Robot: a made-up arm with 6 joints.
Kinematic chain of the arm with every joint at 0, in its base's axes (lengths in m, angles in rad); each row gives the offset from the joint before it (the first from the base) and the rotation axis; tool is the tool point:
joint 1: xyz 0 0 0.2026 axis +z
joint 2: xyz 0 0.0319 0 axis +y
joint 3: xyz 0 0 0.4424 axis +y
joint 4: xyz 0 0 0.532 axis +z
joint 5: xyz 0 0 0 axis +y
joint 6: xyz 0 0 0.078 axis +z
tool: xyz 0 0 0
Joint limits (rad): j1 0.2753..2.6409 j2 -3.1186..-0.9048 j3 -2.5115..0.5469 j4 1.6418..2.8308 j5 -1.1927..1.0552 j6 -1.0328..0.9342
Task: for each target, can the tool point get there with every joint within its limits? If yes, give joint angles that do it. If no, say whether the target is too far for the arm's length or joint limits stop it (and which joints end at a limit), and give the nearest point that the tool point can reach.
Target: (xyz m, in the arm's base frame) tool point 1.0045 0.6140 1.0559
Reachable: no: too far | nearest point 0.5117 -0.2340 0.9946 | short by 0.983 m
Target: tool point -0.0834 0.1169 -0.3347
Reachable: yes | joints 2.1447 -2.1222 -2.0924 2.2390 -0.4265 0.4268
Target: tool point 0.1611 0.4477 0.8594
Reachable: no: joint limits stop it (at a limit: joint 2, joint 3, joint 4) | nearest point 0.1135 0.3155 0.2577 | short by 0.618 m
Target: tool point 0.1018 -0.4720 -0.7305
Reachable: yes | joints 1.8536 -2.5885 -0.1254 2.6719 0.0591 -0.0023
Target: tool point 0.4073 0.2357 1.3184
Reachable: no: too far | nearest point 0.4481 -0.2202 1.0182 | short by 0.547 m
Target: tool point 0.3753 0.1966 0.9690
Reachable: no: joint limits stop it (at a limit: joint 1, joint 2, joint 3, joint 5) | nearest point 0.4554 -0.2187 1.0161 | short by 0.426 m
